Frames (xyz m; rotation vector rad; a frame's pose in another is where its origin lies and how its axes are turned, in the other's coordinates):
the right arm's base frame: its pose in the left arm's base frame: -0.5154 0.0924 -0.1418 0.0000 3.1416 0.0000
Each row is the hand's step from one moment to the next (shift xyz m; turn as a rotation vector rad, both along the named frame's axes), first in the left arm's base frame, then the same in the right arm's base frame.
Working: the left arm's base frame: its pose in the right arm's base frame: -0.5154 -0.0924 -0.1418 0.0000 3.1416 0.0000

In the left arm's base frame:
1: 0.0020 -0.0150 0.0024 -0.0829 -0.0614 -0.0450
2: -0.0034 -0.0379 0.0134 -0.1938 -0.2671 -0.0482
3: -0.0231 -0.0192 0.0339 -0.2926 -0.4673 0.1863
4: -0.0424 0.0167 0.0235 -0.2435 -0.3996 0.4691
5: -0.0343 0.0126 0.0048 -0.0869 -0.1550 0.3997
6: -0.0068 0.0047 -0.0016 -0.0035 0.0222 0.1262
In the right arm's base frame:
1: -0.0020 -0.0150 -0.0024 0.0829 -0.0614 0.0450
2: 0.0034 -0.0379 -0.0134 0.1938 -0.2671 0.0482
3: 0.0231 -0.0192 -0.0339 0.2926 -0.4673 -0.1863
4: 0.0424 0.0167 -0.0235 0.2435 -0.3996 -0.4691
5: 0.0343 0.0126 -0.0048 0.0869 -0.1550 -0.3997
6: 0.0068 0.0047 0.0016 0.0035 0.0222 -0.1262

